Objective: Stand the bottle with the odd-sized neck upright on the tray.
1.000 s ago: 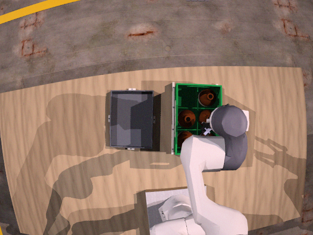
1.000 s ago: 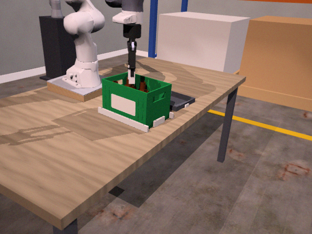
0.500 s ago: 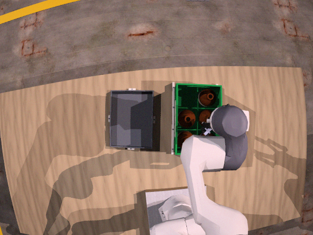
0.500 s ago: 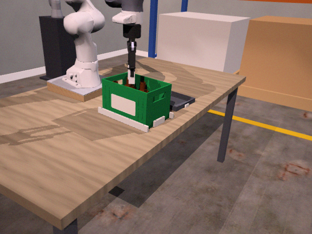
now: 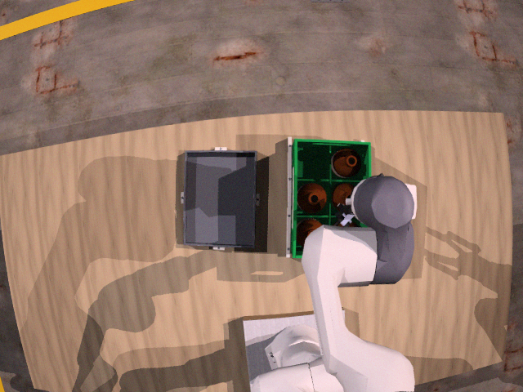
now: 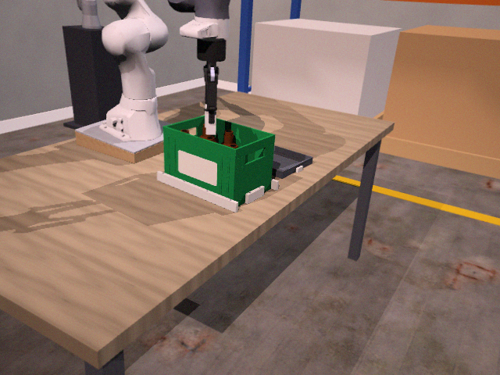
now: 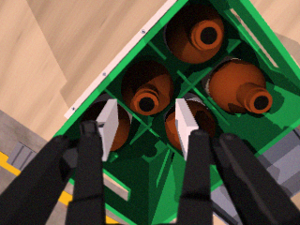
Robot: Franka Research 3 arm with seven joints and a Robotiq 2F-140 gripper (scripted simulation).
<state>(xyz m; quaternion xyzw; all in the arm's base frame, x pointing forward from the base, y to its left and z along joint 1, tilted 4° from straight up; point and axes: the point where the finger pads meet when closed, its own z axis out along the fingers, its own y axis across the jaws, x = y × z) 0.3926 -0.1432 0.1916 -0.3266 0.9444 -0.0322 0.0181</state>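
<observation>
Now: hand 130 mm above the green crate and 40 mm to the right of it. From my hand the other things lie so: dark grey tray (320 mm to the left, 200 mm below, 30 mm ahead); then brown bottle (130 mm below, 90 mm ahead, 10 mm to the right).
</observation>
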